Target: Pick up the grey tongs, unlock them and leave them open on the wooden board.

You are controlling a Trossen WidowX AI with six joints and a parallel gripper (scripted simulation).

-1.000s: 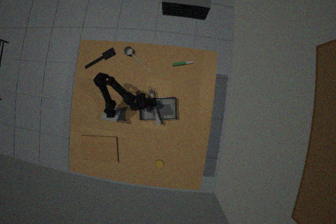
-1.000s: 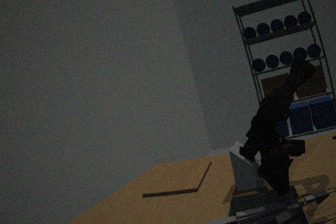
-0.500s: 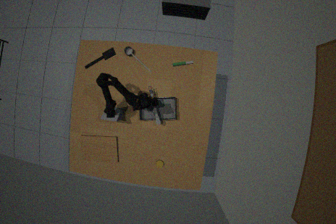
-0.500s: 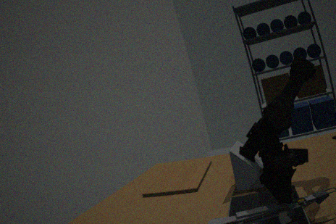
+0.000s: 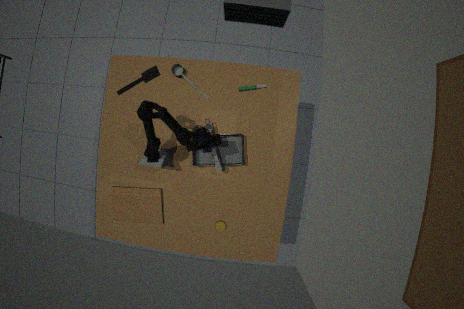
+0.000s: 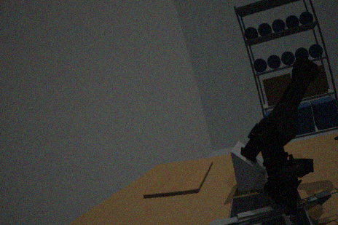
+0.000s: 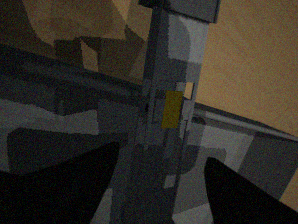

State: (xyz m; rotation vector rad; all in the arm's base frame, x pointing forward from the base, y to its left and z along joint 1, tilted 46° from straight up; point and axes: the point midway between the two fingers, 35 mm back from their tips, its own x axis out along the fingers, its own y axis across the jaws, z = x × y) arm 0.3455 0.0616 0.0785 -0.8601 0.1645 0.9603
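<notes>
My gripper tip is now 30 mm to the right of the yellow lock piece, 20 mm below it and 20 mm past it. From my gripper tip the other things lie so: black spatula 500 mm behind, 400 mm to the left, 40 mm below; then yellow round thing 560 mm to the right, 40 mm below, 30 mm ahead; then roasting tin 60 mm to the right, 20 mm below, 20 mm ahead.
</notes>
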